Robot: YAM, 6 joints.
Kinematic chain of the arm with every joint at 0, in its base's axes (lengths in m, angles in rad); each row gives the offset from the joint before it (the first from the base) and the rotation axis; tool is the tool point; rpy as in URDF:
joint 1: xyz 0 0 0.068 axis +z
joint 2: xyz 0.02 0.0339 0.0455 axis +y
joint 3: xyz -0.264 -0.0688 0 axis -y
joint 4: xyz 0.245 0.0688 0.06 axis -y
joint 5: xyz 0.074 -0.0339 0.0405 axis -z
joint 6: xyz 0.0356 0 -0.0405 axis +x
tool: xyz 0 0 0 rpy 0 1.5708 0
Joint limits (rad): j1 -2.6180..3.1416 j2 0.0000..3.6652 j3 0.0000..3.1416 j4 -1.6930..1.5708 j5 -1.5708..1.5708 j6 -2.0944..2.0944
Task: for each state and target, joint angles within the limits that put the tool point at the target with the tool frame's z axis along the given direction. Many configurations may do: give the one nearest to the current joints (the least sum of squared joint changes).
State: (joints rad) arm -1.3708 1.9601 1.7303 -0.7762 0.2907 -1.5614
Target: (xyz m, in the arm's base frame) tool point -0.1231 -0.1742 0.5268 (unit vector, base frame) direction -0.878 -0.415 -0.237
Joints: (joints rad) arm -2.0934 1.2880 1.8966 -0.8973 0.5870 -1.5614
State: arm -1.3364 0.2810 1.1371 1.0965 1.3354 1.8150
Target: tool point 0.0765 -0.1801 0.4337 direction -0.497 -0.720 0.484
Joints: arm -1.0232 1.0356 0.8600 1.1123 0.9262 1.8150
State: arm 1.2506 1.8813 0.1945 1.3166 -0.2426 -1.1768
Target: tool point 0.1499 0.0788 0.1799 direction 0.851 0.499 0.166
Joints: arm 0.4719 1.0149 0.0022 1.1797 -0.0577 -1.1768
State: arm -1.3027 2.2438 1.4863 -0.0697 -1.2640 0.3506
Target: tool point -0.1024 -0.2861 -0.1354 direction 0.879 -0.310 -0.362
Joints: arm -2.0232 2.8292 1.2393 -0.2643 -1.1841 0.3506
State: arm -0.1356 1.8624 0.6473 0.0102 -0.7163 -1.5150
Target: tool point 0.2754 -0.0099 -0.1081 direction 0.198 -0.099 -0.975
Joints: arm -0.0238 2.5929 0.8148 0.4099 0.0944 -1.5150
